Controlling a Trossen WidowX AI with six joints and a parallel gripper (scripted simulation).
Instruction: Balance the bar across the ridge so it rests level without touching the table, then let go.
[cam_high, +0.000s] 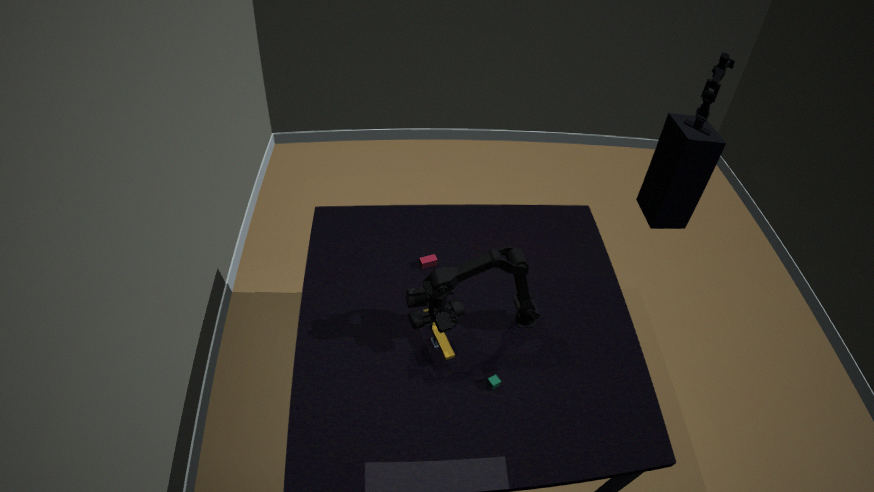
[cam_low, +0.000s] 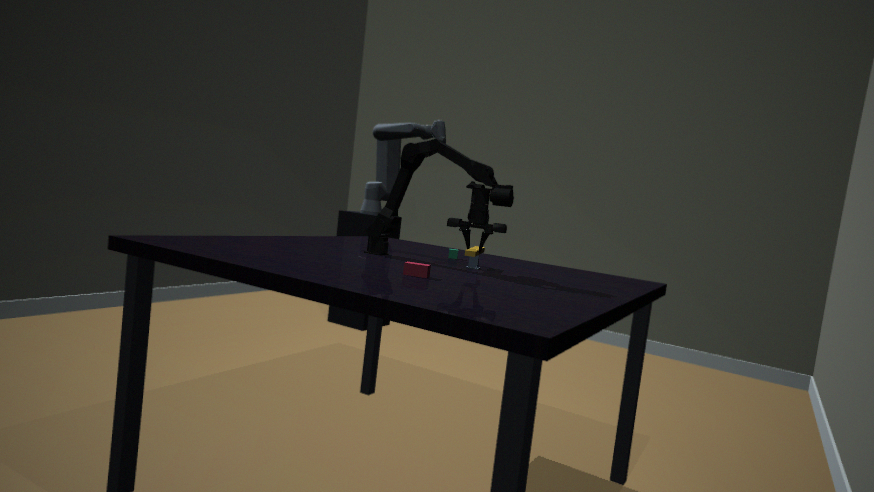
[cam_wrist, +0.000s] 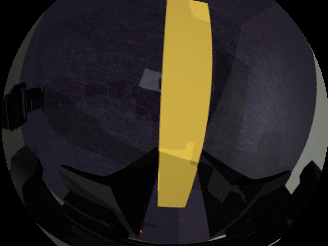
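Now: gripper tip 3 cm to the right of the yellow bar and 1 cm past it. Round my gripper tip: green cube: 21 cm to the left, 19 cm behind, 4 cm below; then red block: 34 cm to the right, 4 cm below, 1 cm ahead.
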